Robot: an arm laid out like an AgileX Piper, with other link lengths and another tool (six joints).
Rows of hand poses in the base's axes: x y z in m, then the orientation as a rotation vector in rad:
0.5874 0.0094 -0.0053 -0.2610 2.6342 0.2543
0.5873 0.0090 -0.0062 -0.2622 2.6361 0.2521
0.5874 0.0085 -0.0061 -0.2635 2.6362 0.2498
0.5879 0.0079 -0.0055 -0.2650 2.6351 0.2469
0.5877 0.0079 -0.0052 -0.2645 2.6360 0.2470
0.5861 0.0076 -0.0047 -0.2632 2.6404 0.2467
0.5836 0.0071 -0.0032 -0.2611 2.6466 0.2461
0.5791 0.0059 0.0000 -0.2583 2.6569 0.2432
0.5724 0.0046 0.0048 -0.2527 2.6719 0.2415
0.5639 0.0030 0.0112 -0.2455 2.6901 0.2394
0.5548 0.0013 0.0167 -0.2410 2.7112 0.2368
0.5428 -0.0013 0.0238 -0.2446 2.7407 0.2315
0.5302 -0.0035 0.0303 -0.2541 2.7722 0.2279
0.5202 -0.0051 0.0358 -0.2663 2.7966 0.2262
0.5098 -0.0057 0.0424 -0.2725 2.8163 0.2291
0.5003 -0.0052 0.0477 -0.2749 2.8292 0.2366
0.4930 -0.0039 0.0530 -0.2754 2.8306 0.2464
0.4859 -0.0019 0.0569 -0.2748 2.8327 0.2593
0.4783 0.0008 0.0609 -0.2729 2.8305 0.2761
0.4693 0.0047 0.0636 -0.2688 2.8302 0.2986
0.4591 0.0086 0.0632 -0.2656 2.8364 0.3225
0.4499 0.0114 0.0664 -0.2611 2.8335 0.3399
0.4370 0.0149 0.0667 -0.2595 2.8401 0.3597
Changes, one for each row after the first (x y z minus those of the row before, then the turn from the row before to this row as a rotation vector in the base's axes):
-0.0001 -0.0004 -0.0009 -0.0020 0.0016 0.0005
0.0001 -0.0005 0.0001 -0.0018 -0.0002 0.0005
0.0005 -0.0006 0.0006 -0.0021 -0.0015 0.0005
-0.0002 0.0000 0.0003 0.0000 0.0009 -0.0003
-0.0016 -0.0003 0.0005 -0.0006 0.0043 -0.0010
-0.0025 -0.0005 0.0015 -0.0009 0.0060 -0.0016
-0.0045 -0.0012 0.0032 -0.0030 0.0097 -0.0024
-0.0067 -0.0013 0.0048 -0.0024 0.0145 -0.0041
-0.0085 -0.0016 0.0064 -0.0028 0.0176 -0.0053
-0.0091 -0.0017 0.0055 -0.0040 0.0204 -0.0033
-0.0120 -0.0026 0.0071 -0.0082 0.0285 0.0021
-0.0126 -0.0022 0.0065 -0.0080 0.0308 0.0064
-0.0100 -0.0016 0.0055 -0.0060 0.0242 0.0084
-0.0104 -0.0006 0.0066 -0.0015 0.0200 0.0047
-0.0095 0.0005 0.0053 0.0030 0.0138 0.0026
-0.0073 0.0013 0.0053 0.0063 0.0028 0.0014
-0.0071 0.0020 0.0039 0.0084 0.0039 0.0010
-0.0076 0.0027 0.0040 0.0118 0.0003 0.0004
-0.0090 0.0039 0.0027 0.0156 0.0031 -0.0004
-0.0102 0.0039 -0.0004 0.0153 0.0099 0.0006
-0.0092 0.0028 0.0032 0.0125 0.0000 -0.0013
-0.0129 0.0035 0.0003 0.0123 0.0099 0.0013

